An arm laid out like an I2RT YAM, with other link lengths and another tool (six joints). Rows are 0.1 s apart.
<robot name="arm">
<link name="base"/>
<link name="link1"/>
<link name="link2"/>
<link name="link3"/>
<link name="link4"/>
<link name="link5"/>
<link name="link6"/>
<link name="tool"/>
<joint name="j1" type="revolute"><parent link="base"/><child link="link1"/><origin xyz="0 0 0.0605" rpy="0 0 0"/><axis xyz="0 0 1"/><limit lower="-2.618" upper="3.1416"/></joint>
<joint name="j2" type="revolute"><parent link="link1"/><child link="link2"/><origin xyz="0.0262 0.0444 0.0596" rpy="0 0 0"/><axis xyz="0 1 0"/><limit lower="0" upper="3.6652"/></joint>
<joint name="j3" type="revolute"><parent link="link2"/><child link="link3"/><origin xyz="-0.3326 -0.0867 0" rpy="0 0 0"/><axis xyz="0 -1 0"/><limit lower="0" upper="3.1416"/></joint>
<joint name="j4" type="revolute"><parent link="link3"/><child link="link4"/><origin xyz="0.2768 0.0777 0.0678" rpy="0 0 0"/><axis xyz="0 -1 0"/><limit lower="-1.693" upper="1.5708"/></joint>
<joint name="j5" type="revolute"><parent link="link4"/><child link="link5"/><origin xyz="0.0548 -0.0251 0.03" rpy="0 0 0"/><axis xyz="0 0 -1"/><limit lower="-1.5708" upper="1.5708"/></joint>
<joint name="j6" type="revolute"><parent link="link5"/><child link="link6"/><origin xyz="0.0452 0 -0.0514" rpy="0 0 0"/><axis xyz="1 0 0"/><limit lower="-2.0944" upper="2.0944"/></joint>
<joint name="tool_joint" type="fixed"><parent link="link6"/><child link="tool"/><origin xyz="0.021 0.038 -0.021" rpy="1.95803 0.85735 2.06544"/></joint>
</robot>
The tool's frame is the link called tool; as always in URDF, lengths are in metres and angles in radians.
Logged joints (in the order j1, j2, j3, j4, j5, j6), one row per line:
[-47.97, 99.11, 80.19, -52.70, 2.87, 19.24]
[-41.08, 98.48, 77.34, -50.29, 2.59, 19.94]
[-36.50, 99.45, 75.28, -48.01, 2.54, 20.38]
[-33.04, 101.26, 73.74, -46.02, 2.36, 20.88]
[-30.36, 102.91, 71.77, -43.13, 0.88, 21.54]
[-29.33, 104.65, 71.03, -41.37, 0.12, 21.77]
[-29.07, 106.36, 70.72, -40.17, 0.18, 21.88]
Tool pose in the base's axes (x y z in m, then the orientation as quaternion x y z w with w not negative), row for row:
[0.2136, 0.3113, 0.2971, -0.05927, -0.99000, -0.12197, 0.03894]
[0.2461, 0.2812, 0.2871, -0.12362, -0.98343, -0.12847, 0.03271]
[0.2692, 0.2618, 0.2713, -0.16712, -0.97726, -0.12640, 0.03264]
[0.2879, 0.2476, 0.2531, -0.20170, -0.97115, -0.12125, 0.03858]
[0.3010, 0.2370, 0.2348, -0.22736, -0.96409, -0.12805, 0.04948]
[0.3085, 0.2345, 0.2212, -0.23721, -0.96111, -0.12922, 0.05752]
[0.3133, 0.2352, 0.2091, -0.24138, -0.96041, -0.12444, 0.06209]
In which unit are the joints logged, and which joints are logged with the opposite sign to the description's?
The joints are logged in degrees. Opposite sign: j1.
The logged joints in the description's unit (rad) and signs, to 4 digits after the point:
[0.8372, 1.7298, 1.3996, -0.9198, 0.0501, 0.3358]
[0.7170, 1.7188, 1.3498, -0.8777, 0.0452, 0.3480]
[0.6370, 1.7357, 1.3139, -0.8379, 0.0443, 0.3557]
[0.5767, 1.7673, 1.2870, -0.8032, 0.0412, 0.3644]
[0.5299, 1.7961, 1.2526, -0.7528, 0.0154, 0.3759]
[0.5119, 1.8265, 1.2397, -0.7220, 0.0021, 0.3800]
[0.5074, 1.8563, 1.2343, -0.7011, 0.0031, 0.3819]

